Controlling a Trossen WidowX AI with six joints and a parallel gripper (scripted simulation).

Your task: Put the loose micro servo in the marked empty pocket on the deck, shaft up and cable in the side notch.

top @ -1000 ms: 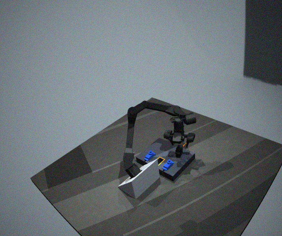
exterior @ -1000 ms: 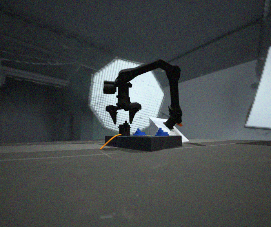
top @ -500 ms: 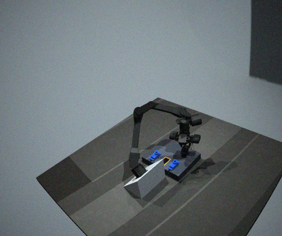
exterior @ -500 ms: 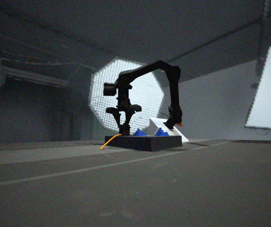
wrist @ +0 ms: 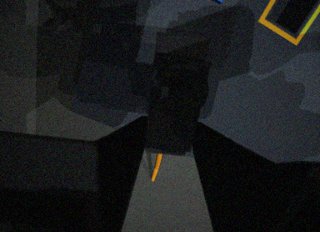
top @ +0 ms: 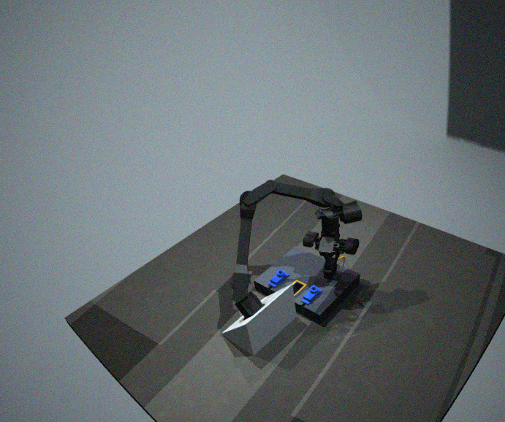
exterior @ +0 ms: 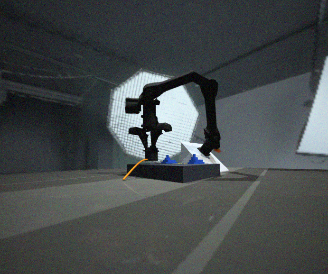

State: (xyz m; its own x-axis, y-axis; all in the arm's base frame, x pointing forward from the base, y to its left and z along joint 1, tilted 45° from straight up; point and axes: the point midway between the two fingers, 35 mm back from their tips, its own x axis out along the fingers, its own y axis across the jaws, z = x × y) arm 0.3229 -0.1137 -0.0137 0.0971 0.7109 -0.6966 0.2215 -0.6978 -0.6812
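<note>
Right now my gripper tip is 2 cm past the deck, 7 cm to the right of it and 8 cm above it.
</note>
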